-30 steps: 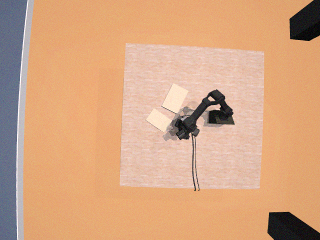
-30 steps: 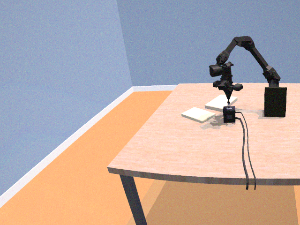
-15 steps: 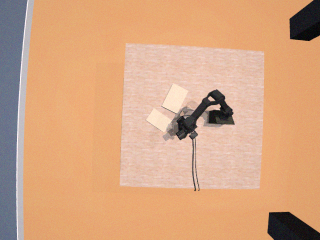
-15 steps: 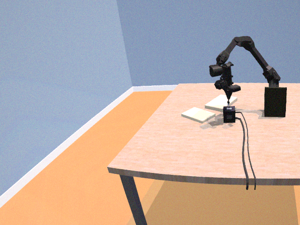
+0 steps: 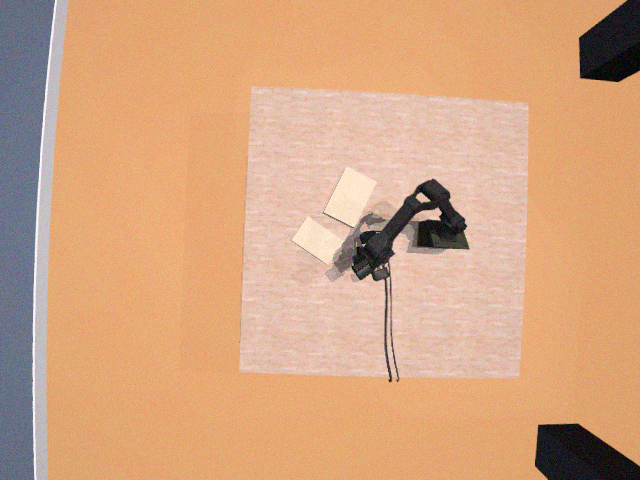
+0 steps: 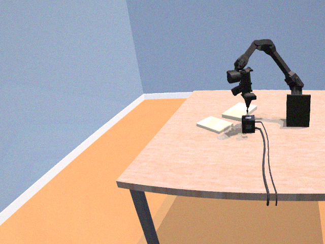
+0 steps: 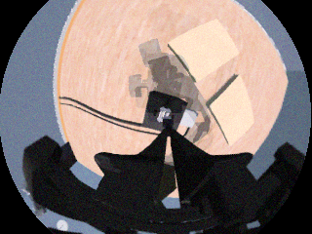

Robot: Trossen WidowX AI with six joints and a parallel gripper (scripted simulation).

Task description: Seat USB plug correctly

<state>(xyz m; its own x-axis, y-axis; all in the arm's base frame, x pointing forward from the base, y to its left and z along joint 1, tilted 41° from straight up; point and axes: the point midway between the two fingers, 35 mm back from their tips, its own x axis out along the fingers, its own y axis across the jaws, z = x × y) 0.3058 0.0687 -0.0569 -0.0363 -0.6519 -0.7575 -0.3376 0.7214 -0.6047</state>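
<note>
My gripper tip is now 20 mm above the USB plug.
</note>
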